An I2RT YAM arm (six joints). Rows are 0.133 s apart.
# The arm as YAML. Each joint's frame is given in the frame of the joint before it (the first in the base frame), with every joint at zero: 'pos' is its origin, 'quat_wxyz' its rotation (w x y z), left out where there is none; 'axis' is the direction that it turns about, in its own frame. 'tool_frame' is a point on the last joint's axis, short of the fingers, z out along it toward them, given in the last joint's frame.
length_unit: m
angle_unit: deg
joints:
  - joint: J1
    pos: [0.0, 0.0, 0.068]
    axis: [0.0, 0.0, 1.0]
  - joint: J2
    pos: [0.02, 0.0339, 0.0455]
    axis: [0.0, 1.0, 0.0]
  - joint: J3
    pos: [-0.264, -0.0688, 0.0]
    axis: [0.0, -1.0, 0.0]
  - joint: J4
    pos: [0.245, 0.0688, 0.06]
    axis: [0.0, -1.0, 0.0]
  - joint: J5
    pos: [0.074, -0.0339, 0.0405]
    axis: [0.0, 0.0, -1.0]
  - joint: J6
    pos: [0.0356, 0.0, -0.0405]
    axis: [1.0, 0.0, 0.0]
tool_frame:
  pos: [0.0, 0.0, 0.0]
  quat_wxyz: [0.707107, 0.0, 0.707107, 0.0]
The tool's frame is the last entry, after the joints.
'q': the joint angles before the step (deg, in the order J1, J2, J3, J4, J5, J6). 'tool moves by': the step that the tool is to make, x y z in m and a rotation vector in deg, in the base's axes. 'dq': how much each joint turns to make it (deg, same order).
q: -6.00, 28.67, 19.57, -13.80, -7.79, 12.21
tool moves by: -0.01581, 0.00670, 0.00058, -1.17, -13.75, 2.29
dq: 2.32, -11.33, -5.99, 8.46, 0.02, 0.00
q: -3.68, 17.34, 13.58, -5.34, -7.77, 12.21
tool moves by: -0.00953, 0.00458, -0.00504, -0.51, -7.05, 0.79
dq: 2.51, -7.34, -4.00, 3.72, 1.73, -0.04
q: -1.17, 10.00, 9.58, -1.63, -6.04, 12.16
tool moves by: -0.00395, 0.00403, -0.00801, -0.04, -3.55, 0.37
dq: 2.83, -4.33, -3.17, 2.39, 2.45, -0.04
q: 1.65, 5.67, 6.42, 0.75, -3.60, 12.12
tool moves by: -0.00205, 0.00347, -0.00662, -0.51, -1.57, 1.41
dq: 2.05, -2.71, -2.02, 0.82, 0.62, -0.61
